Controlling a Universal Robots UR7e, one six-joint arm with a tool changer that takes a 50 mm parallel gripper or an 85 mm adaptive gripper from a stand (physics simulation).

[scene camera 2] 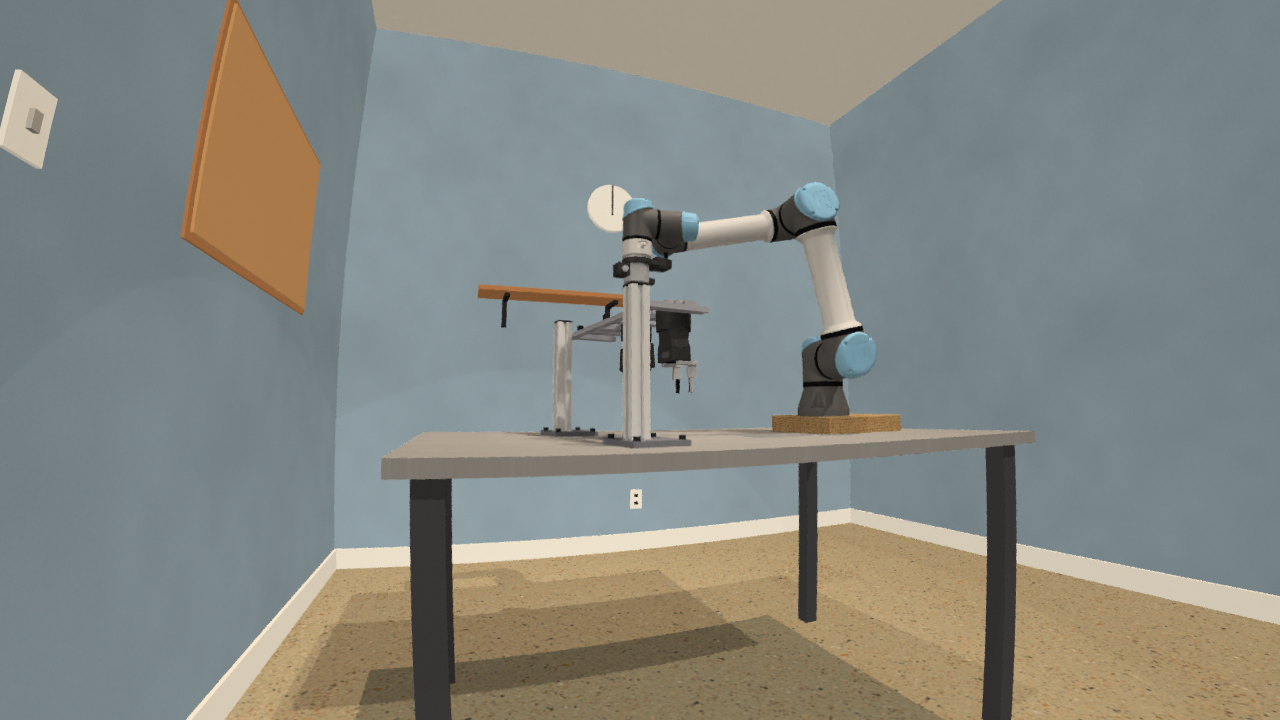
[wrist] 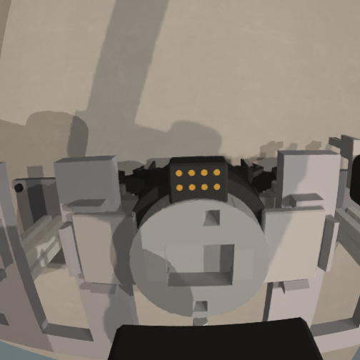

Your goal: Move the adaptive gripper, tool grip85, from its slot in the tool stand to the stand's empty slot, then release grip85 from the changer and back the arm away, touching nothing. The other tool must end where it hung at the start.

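Places are measured from the arm's base along level axes (x right, y up, z back), in metres.
Where they show: arm's base, origin of the base link: [scene camera 2: 823, 415].
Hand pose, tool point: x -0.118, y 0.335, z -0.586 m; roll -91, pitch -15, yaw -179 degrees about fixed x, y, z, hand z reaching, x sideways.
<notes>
Each offset is from my tool point to the top centre of the thing. "pt": to the spot under its first point. Level surfaces: height alone.
The adaptive gripper grip85 [wrist: 199, 170] hangs in a slot of the tool stand [wrist: 87, 187] [scene camera 2: 636, 367]. Its round grey coupling face [wrist: 150, 220], with a black contact block above it, is uncovered between two fork arms. Its black fingers stand spread to either side, open and empty; in scene camera 2 the front post mostly hides it. The arm's bare changer [scene camera 2: 637, 266] is above it and apart from it. A black block [wrist: 215, 342] on the arm fills the wrist view's bottom edge. The other tool {dx -0.170, dy -0.083, dz +0.052 m} [scene camera 2: 673, 335] hangs under the stand's plate beside the front post. The stand's empty slot cannot be made out.
The stand's rear post {pt dx +0.181, dy -0.222, dz -0.172 m} [scene camera 2: 562, 376] and the front post's foot plate {pt dx -0.311, dy -0.373, dz -0.006 m} [scene camera 2: 666, 441] are on the table {dy -0.383 m} [scene camera 2: 501, 452]. The arm's base sits on a wooden block [scene camera 2: 841, 424] to the right. An orange shelf [scene camera 2: 546, 294] with black brackets shows behind the stand.
</notes>
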